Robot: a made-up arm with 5 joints.
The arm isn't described. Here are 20 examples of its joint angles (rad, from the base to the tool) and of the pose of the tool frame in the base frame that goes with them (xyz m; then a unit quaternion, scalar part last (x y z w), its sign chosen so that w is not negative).
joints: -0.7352 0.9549 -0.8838 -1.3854 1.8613
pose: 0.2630 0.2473 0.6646 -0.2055 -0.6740 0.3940 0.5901
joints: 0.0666 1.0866 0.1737 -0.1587 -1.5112
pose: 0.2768 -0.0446 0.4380 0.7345 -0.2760 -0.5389 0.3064
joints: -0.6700 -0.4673 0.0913 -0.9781 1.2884
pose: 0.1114 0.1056 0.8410 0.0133 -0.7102 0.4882 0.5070
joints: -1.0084 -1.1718 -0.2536 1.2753 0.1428
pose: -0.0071 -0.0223 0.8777 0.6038 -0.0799 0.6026 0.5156
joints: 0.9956 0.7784 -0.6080 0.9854 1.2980
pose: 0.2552 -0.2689 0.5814 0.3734 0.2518 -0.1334 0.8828
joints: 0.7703 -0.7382 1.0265 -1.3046 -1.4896
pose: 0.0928 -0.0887 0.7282 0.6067 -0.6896 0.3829 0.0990
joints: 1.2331 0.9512 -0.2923 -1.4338 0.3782
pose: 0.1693 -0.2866 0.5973 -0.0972 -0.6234 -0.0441 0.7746
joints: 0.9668 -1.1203 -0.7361 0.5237 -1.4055
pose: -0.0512 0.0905 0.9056 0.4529 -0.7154 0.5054 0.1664
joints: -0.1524 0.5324 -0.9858 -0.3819 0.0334
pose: 0.3175 0.0549 0.8165 0.4563 -0.5568 0.4685 0.5120
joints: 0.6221 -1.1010 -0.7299 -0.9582 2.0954
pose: -0.0809 0.1115 0.8877 -0.6770 -0.6582 -0.3182 0.0845
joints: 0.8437 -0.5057 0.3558 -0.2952 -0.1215
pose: 0.1598 -0.1221 0.8073 0.3034 -0.6611 0.0521 0.6842
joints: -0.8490 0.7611 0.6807 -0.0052 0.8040
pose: 0.1188 0.1483 0.4756 0.1794 0.5512 0.4181 0.6994
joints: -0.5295 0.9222 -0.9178 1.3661 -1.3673
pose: 0.3425 0.1530 0.5839 0.6937 0.0149 -0.4664 0.5486
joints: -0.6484 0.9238 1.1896 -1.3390 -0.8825
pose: 0.1394 0.0645 0.5214 0.8048 0.0622 -0.0709 0.5860
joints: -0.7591 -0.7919 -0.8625 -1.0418 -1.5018
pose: -0.0428 -0.1046 0.8935 -0.3256 0.1179 -0.6849 0.6411
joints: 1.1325 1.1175 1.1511 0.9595 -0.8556
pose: 0.0423 -0.0280 0.4947 -0.2649 -0.3602 0.8848 0.1309
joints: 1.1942 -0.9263 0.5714 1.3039 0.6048
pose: 0.1157 -0.1068 0.7232 0.4517 -0.0898 -0.3912 0.7968
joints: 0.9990 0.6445 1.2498 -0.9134 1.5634
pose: 0.1310 -0.0809 0.5114 0.2444 0.2828 -0.0603 0.9256
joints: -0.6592 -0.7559 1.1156 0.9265 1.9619
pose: 0.0638 0.0572 0.6078 -0.1715 0.4975 0.6862 0.5022
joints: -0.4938 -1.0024 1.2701 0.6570 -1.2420
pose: 0.1191 0.0209 0.6235 0.8178 -0.0304 -0.2891 0.4967
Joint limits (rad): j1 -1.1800..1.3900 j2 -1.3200..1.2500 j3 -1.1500..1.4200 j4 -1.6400..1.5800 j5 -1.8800..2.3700
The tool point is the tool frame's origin. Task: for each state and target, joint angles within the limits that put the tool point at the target. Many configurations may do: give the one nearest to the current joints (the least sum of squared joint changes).
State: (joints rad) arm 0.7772 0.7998 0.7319 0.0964 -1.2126
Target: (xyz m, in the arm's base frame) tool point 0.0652 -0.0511 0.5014
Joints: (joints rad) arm 0.6806 0.7978 1.3234 0.2239 -1.2471
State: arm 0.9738 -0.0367 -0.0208 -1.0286 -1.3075
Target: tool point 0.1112 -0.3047 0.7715
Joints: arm 1.2794 0.3894 -0.5175 -0.6162 -1.4176
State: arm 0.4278 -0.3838 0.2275 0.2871 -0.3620
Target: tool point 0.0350 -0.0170 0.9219
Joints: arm 0.4262 -0.8535 -0.3436 0.1832 -0.9103
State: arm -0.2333 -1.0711 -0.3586 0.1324 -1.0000
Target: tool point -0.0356 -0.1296 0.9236
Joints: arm -1.0008 -0.9464 -0.8481 0.2134 -1.0460
